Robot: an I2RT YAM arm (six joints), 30 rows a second.
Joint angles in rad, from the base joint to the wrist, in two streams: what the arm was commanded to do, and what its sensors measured. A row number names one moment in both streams.
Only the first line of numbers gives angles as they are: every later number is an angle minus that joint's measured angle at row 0.
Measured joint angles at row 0:
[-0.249 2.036 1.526 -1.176 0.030 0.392]
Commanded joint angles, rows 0 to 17:
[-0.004 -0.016 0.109 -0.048 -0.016 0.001]
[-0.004 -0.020 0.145 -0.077 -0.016 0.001]
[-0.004 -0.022 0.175 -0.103 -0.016 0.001]
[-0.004 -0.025 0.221 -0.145 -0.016 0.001]
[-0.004 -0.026 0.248 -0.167 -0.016 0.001]
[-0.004 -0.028 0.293 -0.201 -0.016 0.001]
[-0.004 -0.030 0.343 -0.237 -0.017 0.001]
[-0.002 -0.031 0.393 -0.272 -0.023 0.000]
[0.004 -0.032 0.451 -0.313 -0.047 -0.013]
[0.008 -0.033 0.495 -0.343 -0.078 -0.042]
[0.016 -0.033 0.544 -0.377 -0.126 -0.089]
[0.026 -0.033 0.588 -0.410 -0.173 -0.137]
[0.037 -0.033 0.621 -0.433 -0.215 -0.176]
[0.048 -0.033 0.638 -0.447 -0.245 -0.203]
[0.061 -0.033 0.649 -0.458 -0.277 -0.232]
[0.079 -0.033 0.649 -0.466 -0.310 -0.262]
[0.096 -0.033 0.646 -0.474 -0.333 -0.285]
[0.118 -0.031 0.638 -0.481 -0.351 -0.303]
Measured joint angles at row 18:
[0.058 -0.018 0.631 -0.467 -0.214 -0.177]
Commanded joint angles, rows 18 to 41:
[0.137 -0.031 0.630 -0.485 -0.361 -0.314]
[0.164 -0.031 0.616 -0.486 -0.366 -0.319]
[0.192 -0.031 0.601 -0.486 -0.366 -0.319]
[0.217 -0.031 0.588 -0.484 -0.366 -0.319]
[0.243 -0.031 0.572 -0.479 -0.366 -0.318]
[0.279 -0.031 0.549 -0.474 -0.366 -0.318]
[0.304 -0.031 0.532 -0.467 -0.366 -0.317]
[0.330 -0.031 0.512 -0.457 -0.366 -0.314]
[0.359 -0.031 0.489 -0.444 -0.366 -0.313]
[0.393 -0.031 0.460 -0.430 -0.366 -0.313]
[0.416 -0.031 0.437 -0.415 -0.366 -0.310]
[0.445 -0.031 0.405 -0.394 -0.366 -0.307]
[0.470 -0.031 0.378 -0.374 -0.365 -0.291]
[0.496 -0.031 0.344 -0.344 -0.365 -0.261]
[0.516 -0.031 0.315 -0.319 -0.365 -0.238]
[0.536 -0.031 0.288 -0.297 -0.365 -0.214]
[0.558 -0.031 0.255 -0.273 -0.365 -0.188]
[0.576 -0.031 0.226 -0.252 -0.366 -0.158]
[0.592 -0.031 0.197 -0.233 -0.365 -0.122]
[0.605 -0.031 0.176 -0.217 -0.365 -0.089]
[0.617 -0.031 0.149 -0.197 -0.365 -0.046]
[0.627 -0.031 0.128 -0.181 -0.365 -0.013]
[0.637 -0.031 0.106 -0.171 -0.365 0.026]
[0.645 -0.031 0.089 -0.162 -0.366 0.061]
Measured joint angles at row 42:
[0.630 -0.020 0.130 -0.177 -0.364 -0.088]
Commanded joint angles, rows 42 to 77:
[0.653 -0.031 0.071 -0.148 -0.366 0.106]
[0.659 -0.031 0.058 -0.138 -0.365 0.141]
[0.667 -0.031 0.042 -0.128 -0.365 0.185]
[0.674 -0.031 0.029 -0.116 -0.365 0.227]
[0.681 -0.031 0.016 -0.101 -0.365 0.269]
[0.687 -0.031 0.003 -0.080 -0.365 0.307]
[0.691 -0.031 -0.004 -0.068 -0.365 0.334]
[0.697 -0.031 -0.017 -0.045 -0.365 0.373]
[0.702 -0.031 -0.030 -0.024 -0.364 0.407]
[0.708 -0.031 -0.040 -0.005 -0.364 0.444]
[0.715 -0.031 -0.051 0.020 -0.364 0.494]
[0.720 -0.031 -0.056 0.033 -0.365 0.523]
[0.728 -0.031 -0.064 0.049 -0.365 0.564]
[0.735 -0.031 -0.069 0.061 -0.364 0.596]
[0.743 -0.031 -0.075 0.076 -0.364 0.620]
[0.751 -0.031 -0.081 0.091 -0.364 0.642]
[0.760 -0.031 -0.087 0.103 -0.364 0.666]
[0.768 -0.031 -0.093 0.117 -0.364 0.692]
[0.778 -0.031 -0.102 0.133 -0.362 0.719]
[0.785 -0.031 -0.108 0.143 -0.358 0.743]
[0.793 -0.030 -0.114 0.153 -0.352 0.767]
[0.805 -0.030 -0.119 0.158 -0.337 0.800]
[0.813 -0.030 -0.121 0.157 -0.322 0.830]
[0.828 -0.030 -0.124 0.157 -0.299 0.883]
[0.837 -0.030 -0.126 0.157 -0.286 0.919]
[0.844 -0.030 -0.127 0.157 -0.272 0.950]
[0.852 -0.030 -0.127 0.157 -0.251 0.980]
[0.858 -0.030 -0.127 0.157 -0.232 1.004]
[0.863 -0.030 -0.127 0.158 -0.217 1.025]
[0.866 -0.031 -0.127 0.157 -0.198 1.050]
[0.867 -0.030 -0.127 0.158 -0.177 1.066]
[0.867 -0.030 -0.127 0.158 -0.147 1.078]
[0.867 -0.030 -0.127 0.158 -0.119 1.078]
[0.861 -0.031 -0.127 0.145 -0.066 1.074]
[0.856 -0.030 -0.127 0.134 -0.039 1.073]
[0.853 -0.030 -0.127 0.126 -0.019 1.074]
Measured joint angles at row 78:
[0.872 -0.023 -0.114 0.150 -0.190 1.025]
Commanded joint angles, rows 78 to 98:
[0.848 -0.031 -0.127 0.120 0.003 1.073]
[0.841 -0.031 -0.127 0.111 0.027 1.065]
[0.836 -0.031 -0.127 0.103 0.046 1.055]
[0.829 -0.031 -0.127 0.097 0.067 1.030]
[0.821 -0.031 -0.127 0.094 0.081 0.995]
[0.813 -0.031 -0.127 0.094 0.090 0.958]
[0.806 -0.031 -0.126 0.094 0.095 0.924]
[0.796 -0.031 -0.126 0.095 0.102 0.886]
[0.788 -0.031 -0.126 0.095 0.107 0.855]
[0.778 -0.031 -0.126 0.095 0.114 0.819]
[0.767 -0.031 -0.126 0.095 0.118 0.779]
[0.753 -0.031 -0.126 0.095 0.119 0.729]
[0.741 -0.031 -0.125 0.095 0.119 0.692]
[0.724 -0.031 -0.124 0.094 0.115 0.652]
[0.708 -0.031 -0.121 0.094 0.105 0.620]
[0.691 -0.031 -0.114 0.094 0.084 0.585]
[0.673 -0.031 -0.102 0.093 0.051 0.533]
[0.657 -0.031 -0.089 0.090 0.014 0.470]
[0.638 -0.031 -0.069 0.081 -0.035 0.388]
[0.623 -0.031 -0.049 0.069 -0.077 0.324]
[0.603 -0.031 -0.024 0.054 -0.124 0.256]
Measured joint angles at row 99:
[0.650 -0.028 -0.088 0.068 -0.017 0.519]
